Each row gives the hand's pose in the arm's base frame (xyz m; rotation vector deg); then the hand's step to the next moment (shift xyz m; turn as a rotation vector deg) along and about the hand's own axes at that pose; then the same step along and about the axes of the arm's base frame.
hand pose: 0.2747 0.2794 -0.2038 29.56 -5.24 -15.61
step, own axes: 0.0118 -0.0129 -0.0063 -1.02 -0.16 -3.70
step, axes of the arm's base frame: 0.0093 -0.0111 -0.0117 -0.44 1.91 -3.30
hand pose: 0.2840 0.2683 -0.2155 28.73 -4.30 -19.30
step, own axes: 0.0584 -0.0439 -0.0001 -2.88 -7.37 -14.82
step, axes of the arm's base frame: 0.0420 -0.0556 -0.0220 -2.65 1.70 -16.50
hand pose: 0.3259 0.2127 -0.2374 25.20 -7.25 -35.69
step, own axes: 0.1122 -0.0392 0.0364 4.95 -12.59 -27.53
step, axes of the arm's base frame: 0.0607 -0.1076 0.0139 3.98 -2.12 -30.34
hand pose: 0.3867 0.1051 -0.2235 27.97 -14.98 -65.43
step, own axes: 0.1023 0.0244 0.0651 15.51 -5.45 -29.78
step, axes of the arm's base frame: 0.0320 -0.1010 0.0638 14.94 -8.91 -29.23
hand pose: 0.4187 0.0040 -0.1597 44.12 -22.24 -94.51
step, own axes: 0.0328 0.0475 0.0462 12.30 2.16 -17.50
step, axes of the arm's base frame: 0.0019 -0.0498 0.0546 12.53 -9.53 -14.64
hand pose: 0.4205 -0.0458 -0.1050 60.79 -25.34 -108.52
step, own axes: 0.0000 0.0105 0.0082 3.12 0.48 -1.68
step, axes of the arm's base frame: -0.0011 -0.0065 0.0116 0.89 -2.68 -2.19
